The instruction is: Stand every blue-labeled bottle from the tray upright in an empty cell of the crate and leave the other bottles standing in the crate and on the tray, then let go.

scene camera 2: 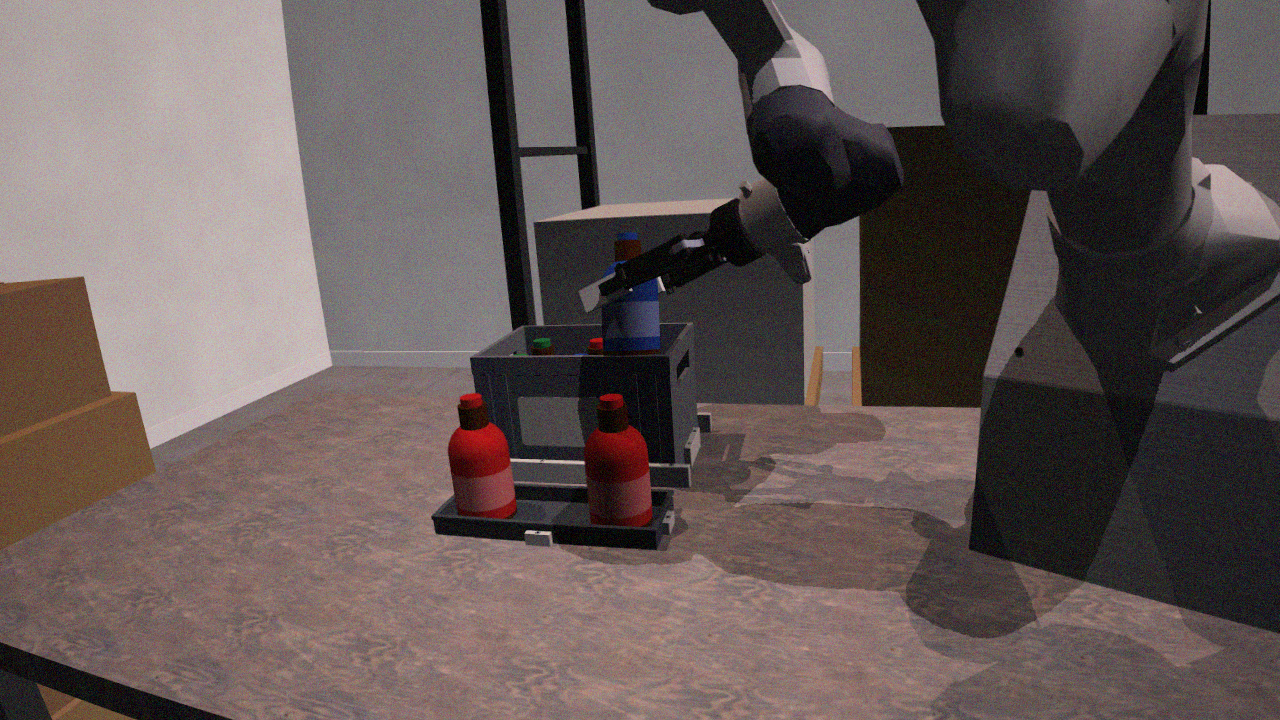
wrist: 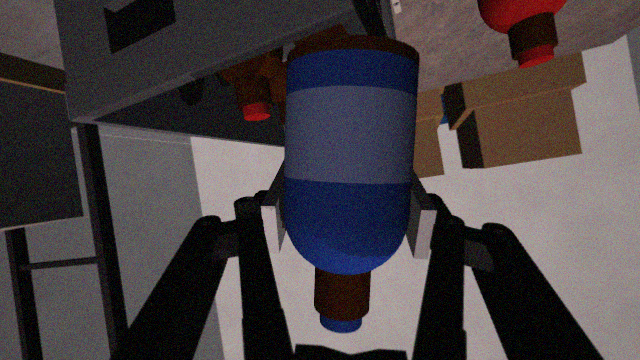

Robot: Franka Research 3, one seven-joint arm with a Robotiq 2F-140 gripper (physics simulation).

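My gripper [scene camera 2: 626, 284] [wrist: 344, 178] is shut on a blue-labeled bottle [scene camera 2: 631, 320] [wrist: 350, 135]. The bottle is upright, its base at about the height of the near rim at the right end of the grey crate [scene camera 2: 662, 407] [wrist: 200, 45]. Inside the crate, a green-capped bottle [scene camera 2: 542, 345] and a red-capped bottle [scene camera 2: 597, 345] [wrist: 255, 100] show their tops; the cells under the held bottle are hidden. Two red bottles, a left one [scene camera 2: 482, 470] and a right one [scene camera 2: 618, 474], stand on the dark tray [scene camera 2: 590, 536] in front of the crate. One red bottle [wrist: 532, 30] shows in the wrist view.
A pale fixture rail [scene camera 2: 666, 474] runs along the crate's base, and small pale blocks [scene camera 2: 537, 537] sit at the tray's edge. A large grey box [scene camera 2: 751, 331] stands behind the crate. Brown cartons [scene camera 2: 62, 447] [wrist: 530, 125] are off to the left side.
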